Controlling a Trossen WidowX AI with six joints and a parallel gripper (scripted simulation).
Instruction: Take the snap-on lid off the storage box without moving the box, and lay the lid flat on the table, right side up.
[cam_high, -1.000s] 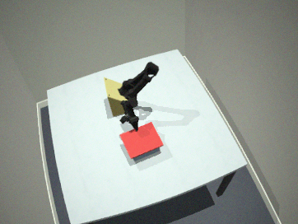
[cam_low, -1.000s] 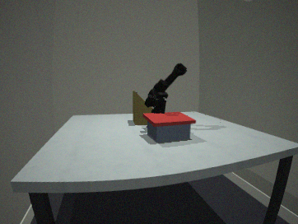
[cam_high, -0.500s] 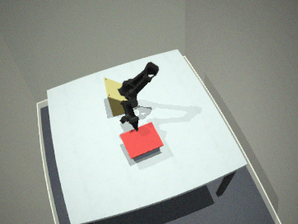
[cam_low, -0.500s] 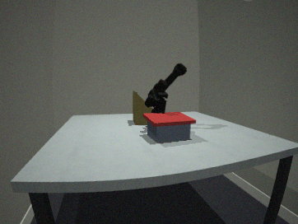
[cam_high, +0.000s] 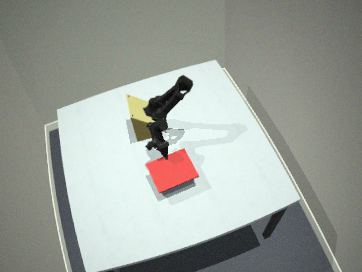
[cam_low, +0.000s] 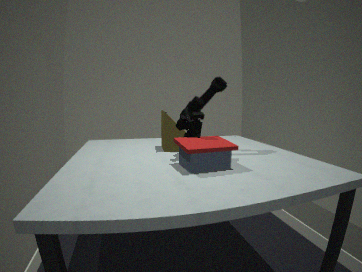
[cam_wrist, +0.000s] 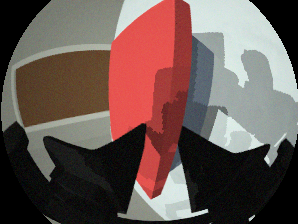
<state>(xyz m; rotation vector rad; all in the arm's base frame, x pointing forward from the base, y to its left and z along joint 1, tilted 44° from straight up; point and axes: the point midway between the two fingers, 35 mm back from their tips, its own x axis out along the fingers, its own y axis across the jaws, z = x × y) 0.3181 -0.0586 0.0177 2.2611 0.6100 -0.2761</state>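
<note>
My gripper tip is 80 mm short of the red lid. The rest, counted from my gripper tip: grey-blue storage box 80 mm ahead, 60 mm below.
</note>
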